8 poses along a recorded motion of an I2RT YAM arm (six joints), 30 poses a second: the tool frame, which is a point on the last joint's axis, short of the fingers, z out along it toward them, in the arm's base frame.
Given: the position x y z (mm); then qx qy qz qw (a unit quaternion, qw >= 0).
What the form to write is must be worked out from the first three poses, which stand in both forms.
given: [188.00 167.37 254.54 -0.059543 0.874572 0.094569 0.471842]
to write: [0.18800 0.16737 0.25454 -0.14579 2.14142 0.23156]
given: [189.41 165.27 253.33 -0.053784 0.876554 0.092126 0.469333]
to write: [0.18941 0.16527 0.25333 -0.13184 2.14867 0.22583]
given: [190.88 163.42 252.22 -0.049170 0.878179 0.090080 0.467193]
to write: [0.19088 0.16342 0.25222 -0.12064 2.15470 0.22102]
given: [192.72 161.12 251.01 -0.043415 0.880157 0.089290 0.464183]
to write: [0.19272 0.16112 0.25101 -0.10667 2.16245 0.21938]
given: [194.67 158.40 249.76 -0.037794 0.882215 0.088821 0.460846]
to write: [0.19467 0.15840 0.24976 -0.09299 2.17074 0.21855]
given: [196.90 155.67 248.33 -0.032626 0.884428 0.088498 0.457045]
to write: [0.19690 0.15567 0.24833 -0.08041 2.17989 0.21813]
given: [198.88 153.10 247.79 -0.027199 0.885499 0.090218 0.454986]
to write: [0.19888 0.15310 0.24779 -0.06710 2.18455 0.22257]
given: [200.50 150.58 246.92 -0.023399 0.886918 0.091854 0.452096]
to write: [0.20050 0.15058 0.24692 -0.05780 2.19089 0.22690]
